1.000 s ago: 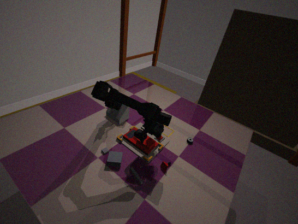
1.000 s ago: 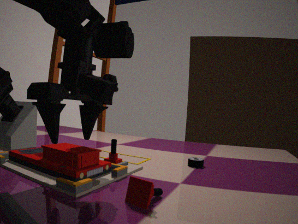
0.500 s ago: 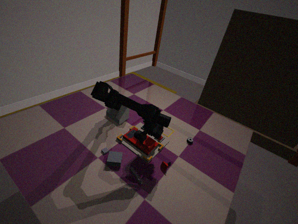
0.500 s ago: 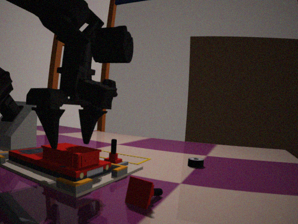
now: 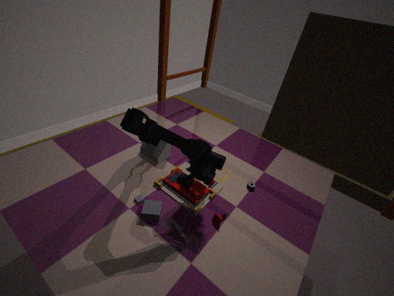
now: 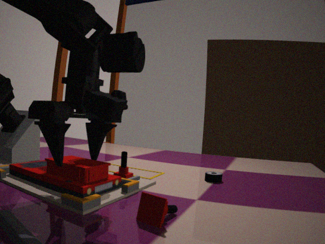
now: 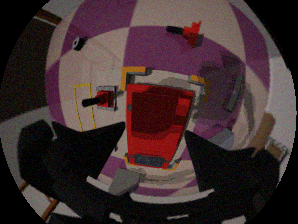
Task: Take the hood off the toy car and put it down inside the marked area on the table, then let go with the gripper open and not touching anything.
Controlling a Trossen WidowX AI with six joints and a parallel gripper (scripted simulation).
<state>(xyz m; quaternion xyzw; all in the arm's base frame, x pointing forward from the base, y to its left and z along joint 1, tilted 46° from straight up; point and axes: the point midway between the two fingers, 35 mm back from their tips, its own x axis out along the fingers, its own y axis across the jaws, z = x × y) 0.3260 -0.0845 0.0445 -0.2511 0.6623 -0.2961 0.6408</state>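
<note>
The hood lies 1 cm below my gripper tip. Round my gripper tip: black wheel: 23 cm to the left, 20 cm ahead, 4 cm below.
</note>
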